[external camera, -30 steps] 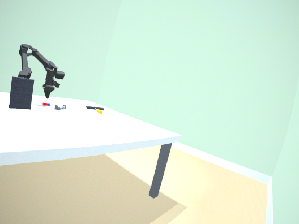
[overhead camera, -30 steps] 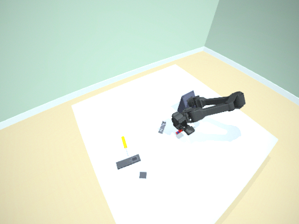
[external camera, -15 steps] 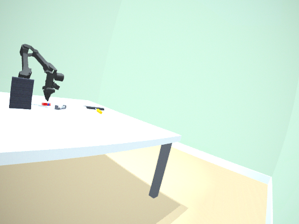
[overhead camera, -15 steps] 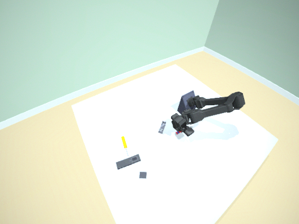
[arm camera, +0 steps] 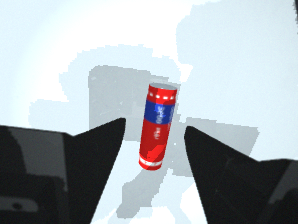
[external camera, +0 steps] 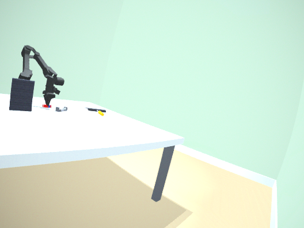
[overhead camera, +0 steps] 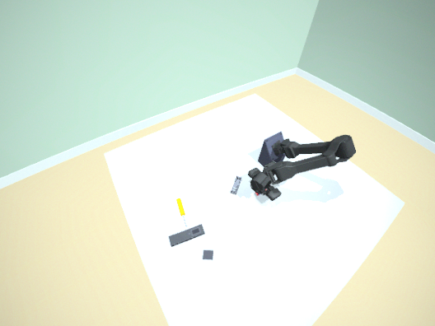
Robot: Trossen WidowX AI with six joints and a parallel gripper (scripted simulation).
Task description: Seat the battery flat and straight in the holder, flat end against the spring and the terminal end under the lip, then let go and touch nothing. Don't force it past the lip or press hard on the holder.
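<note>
My gripper tip is now right at the battery. From my gripper tip the other things lie so: yellow-handled screwdriver 39 cm ahead, 16 cm to the right.
</note>
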